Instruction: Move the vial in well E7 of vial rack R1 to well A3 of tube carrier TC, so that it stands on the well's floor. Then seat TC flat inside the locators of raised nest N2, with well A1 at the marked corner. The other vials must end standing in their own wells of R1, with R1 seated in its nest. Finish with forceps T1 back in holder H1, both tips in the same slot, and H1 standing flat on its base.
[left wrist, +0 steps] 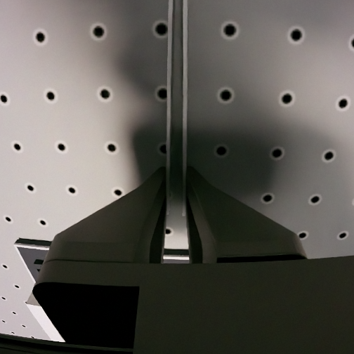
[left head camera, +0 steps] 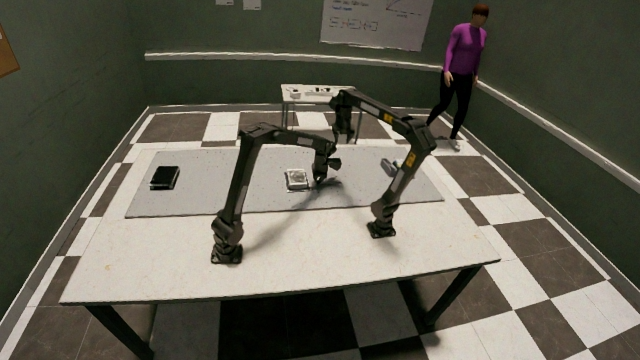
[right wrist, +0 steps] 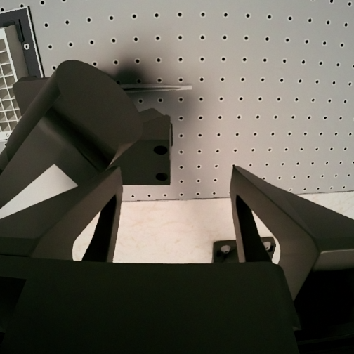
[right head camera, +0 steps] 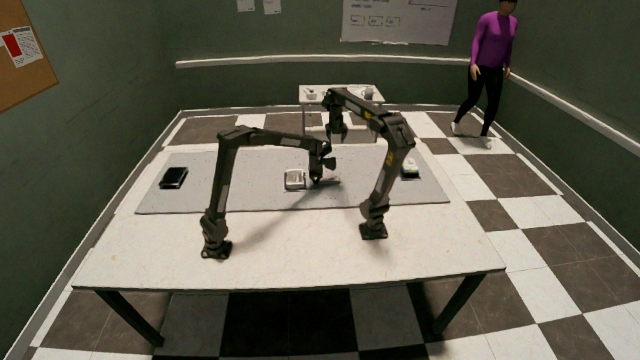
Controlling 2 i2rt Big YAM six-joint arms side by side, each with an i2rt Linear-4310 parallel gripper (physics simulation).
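My left gripper (left head camera: 319, 179) (right head camera: 315, 180) (left wrist: 175, 177) is low over the perforated mat and shut on forceps T1 (left wrist: 185, 75) (right wrist: 177, 88), whose two thin grey arms are pinched side by side between the fingertips. My right gripper (left head camera: 344, 139) (right head camera: 336, 139) is open and empty, higher and farther back. A white gridded rack (left head camera: 297, 178) (right head camera: 295, 178) (right wrist: 18, 57) sits in a dark-edged nest left of my left gripper; I cannot tell whether it is R1 or TC. The vial in E7 and the slots of H1 cannot be made out.
A black box-like piece (left head camera: 165, 177) (right head camera: 174, 177) is at the left of the grey mat (left head camera: 200, 200) (right head camera: 200, 197). A grey block (left head camera: 388, 167) shows near the right arm; a white and yellow item (right head camera: 410, 168) is at the right. A person (left head camera: 466, 55) (right head camera: 494, 47) is behind the table.
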